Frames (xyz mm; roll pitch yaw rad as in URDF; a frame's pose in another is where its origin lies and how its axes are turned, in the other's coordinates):
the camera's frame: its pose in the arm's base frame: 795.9 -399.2 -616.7 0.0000 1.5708 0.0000
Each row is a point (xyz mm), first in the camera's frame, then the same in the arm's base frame.
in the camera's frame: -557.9 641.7 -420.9
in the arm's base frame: 375.0 242.5 -58.8
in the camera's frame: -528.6 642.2 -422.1
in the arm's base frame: 373.8 243.0 -88.1
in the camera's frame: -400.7 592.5 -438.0
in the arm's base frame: 357.9 193.3 -216.0
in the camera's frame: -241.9 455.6 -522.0
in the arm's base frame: 273.9 56.4 -374.8
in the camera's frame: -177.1 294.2 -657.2
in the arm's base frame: 138.7 -105.0 -439.6
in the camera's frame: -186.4 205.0 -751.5
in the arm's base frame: 44.4 -194.2 -430.3
